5 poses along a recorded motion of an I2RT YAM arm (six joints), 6.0 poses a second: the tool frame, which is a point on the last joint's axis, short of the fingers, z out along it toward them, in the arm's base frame.
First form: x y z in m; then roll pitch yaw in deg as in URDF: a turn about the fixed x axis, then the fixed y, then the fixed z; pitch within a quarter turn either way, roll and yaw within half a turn.
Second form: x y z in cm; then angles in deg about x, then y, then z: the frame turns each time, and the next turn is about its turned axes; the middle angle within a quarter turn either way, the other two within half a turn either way. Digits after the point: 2 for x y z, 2 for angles.
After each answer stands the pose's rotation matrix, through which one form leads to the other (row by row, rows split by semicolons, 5 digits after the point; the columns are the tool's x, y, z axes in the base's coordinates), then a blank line. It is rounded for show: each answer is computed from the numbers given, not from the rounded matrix.
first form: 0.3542, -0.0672, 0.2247, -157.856, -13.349, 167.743
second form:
35.42, -6.72, 22.47, 160.29, -16.80, -173.31
-0.95080 0.11159 -0.28900; 0.20656 0.92360 -0.32294; 0.23088 -0.36675 -0.90121

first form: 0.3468, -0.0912, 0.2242, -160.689, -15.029, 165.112
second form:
34.68, -9.12, 22.42, 164.27, -18.75, -170.30
-0.93337 0.15960 -0.32147; 0.24814 0.93409 -0.25672; 0.25931 -0.31938 -0.91146

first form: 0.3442, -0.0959, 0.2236, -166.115, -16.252, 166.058
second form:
34.42, -9.59, 22.36, 169.81, -18.75, -169.74
-0.93176 0.16872 -0.32150; 0.23131 0.95836 -0.16744; 0.27986 -0.23038 -0.93199

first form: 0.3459, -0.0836, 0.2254, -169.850, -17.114, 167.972
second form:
34.59, -8.36, 22.54, 173.21, -18.66, -170.62
-0.93474 0.15441 -0.32003; 0.19916 0.97355 -0.11199; 0.29427 -0.16842 -0.94076

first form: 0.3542, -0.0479, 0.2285, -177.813, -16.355, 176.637
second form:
35.42, -4.79, 22.85, 178.71, -16.45, -177.14
-0.95788 0.04789 -0.28314; 0.05629 0.99818 -0.02159; 0.28159 -0.03662 -0.95884

